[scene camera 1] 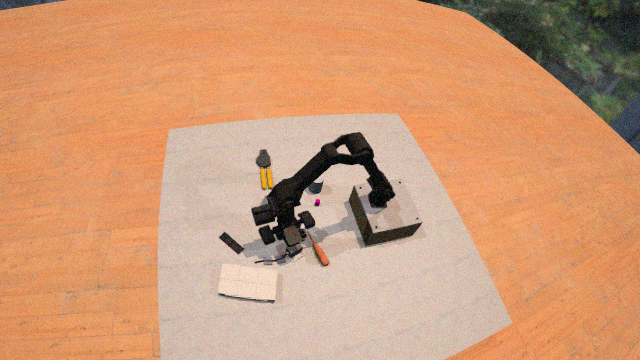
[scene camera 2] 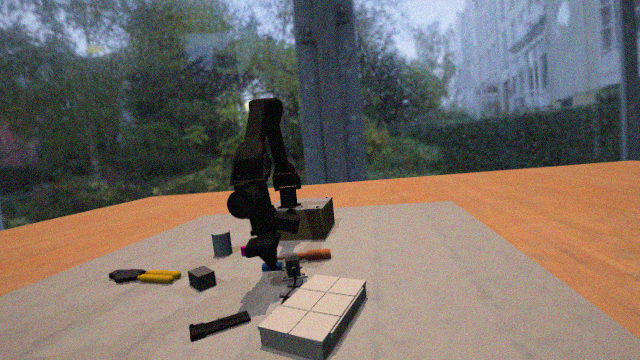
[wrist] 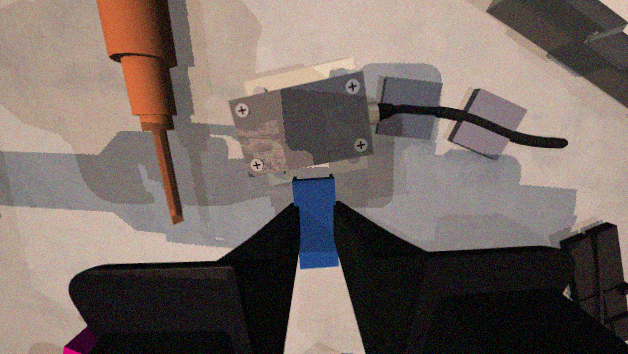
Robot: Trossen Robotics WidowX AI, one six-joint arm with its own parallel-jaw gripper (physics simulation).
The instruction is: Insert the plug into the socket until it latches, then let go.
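Places are measured from the arm's base along level axes (x right, y back, z down), in metres.
Pixels of known places: gripper, fingertip midpoint: (scene camera 2: 274,267) (wrist: 315,209); arm's base, origin of the base link: (scene camera 1: 377,200) (scene camera 2: 289,206).
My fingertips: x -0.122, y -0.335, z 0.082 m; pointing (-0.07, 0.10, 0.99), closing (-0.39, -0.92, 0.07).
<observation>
Ahead of a thing's pixels: the offset from my fingertips to its top centre. "pt": to the spot under its first point.
The blue plug {dx -0.004, dy +0.002, dz -0.011 m} (wrist: 317,225) (scene camera 2: 270,267) is held between the fingers of my gripper (wrist: 315,209) (scene camera 2: 271,262), which is shut on it. The socket {dx -0.040, dy +0.017, dz -0.022 m} (wrist: 305,125) (scene camera 2: 292,268) (scene camera 1: 295,250) is a grey box with screws at its corners and a black cable from its right side in the wrist view. The plug's pale front end points at the socket's near edge, and a small pale strip shows between them. Whether the tip is inside the opening is hidden from above. In scene camera 1 the arm hides the plug and fingertips.
An orange screwdriver {dx -0.025, dy +0.102, dz -0.009 m} (scene camera 1: 320,254) (scene camera 2: 317,254) (wrist: 145,85) lies beside the socket. Flat grey blocks {dx -0.067, dy -0.028, dz +0.017 m} (wrist: 412,120) lie by the cable {pt dx -0.072, dy -0.044, dz +0.017 m} (wrist: 440,111). A tiled box {dx -0.169, dy -0.142, dz -0.013 m} (scene camera 1: 248,283) (scene camera 2: 325,305), black bar {dx -0.010, dy -0.207, dz +0.007 m} (scene camera 1: 231,243) (scene camera 2: 220,325), yellow-handled pliers {pt dx +0.295, dy -0.079, dz +0.006 m} (scene camera 1: 267,177) (scene camera 2: 159,276), grey cylinder {dx +0.257, dy +0.119, dz -0.048 m} (scene camera 2: 221,244) and dark cube {dx +0.155, dy -0.077, dz -0.013 m} (scene camera 2: 202,278) stand around.
</observation>
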